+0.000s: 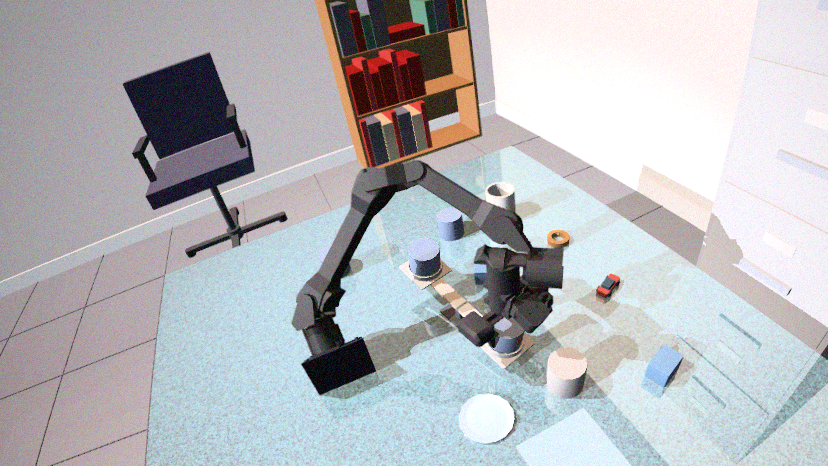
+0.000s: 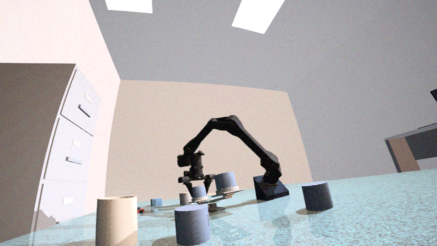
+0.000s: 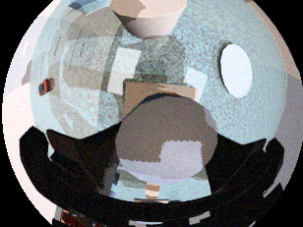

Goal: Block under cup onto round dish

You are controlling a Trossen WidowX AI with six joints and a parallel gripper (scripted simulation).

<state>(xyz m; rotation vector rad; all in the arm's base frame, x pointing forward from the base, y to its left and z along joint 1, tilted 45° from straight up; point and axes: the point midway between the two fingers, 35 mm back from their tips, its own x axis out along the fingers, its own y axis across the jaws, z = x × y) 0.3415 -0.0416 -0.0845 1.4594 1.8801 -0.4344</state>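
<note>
Right now my gripper tip is 100 mm past the white round dish, 130 mm to the left of it and 50 mm above it. From my gripper tip the other things lie so: small red car (290 mm ahead, 50 mm to the left, 40 mm below); then block (10 mm below); then small balance (40 mm behind, 130 mm to the left, 30 mm below).
</note>
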